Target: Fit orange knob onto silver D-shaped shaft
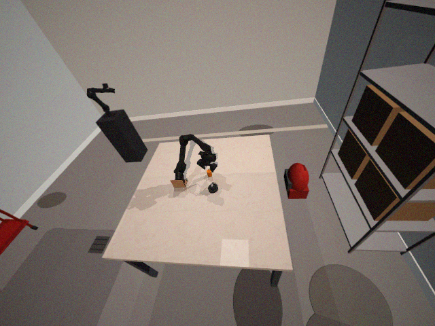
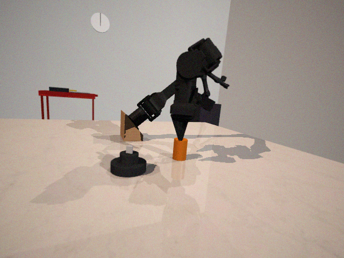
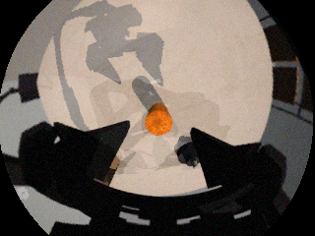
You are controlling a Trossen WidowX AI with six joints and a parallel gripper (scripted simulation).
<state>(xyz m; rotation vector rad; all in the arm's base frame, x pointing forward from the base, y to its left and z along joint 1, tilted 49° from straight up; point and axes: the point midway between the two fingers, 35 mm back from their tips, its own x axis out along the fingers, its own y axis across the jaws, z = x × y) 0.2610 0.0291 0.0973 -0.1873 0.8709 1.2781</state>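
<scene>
Right now my gripper tip is 2 cm above the orange knob. From my gripper tip the other things lie so: round pedestal (16 cm to the right, 4 cm below, 4 cm ahead).
</scene>
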